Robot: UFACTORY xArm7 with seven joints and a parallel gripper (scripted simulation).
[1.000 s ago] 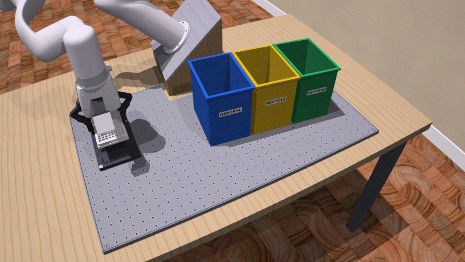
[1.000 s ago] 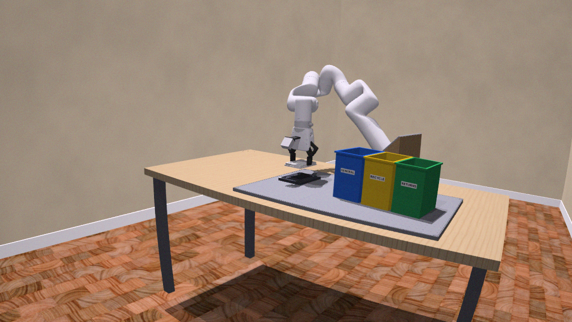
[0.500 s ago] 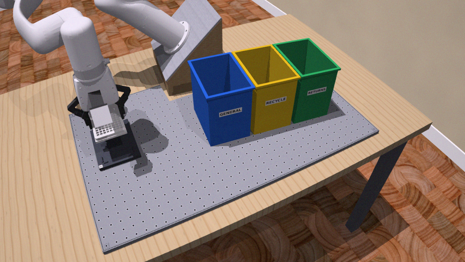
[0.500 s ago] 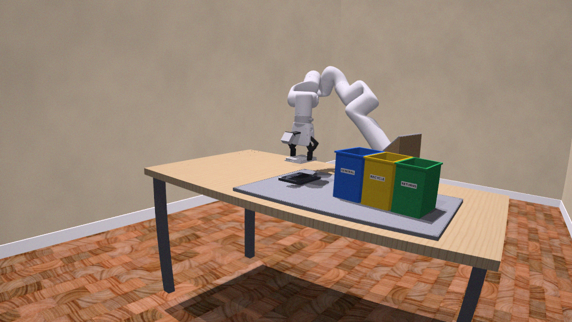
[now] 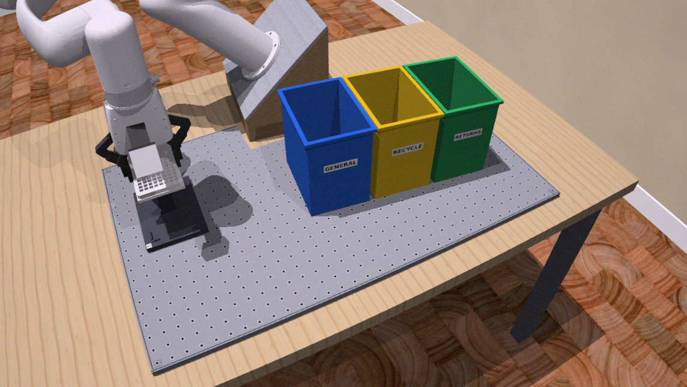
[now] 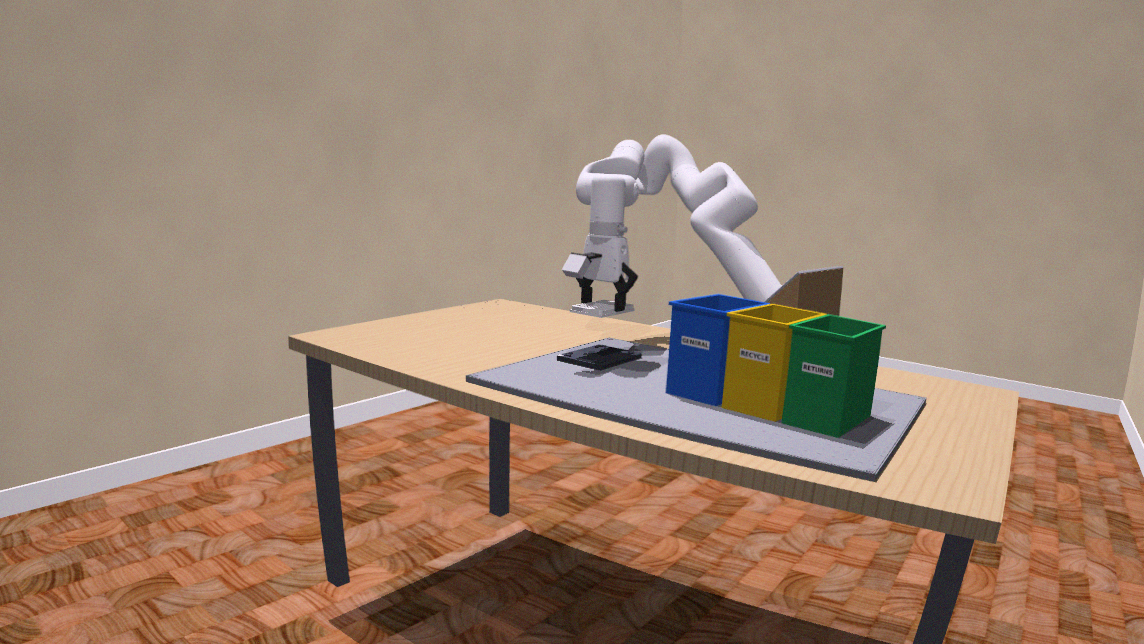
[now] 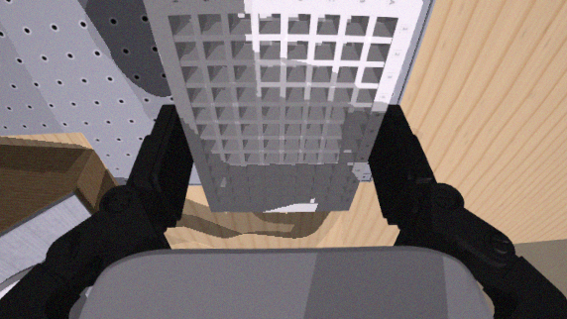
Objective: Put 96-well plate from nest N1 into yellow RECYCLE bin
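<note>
My hand is 12 cm above the plate nest N1. From my hand the other things lie so: blue general bin: 32 cm to the left, 4 cm below; yellow recycle bin: 45 cm to the left, 4 cm below, 1 cm behind; white 96-well plate: 1 cm below.
</note>
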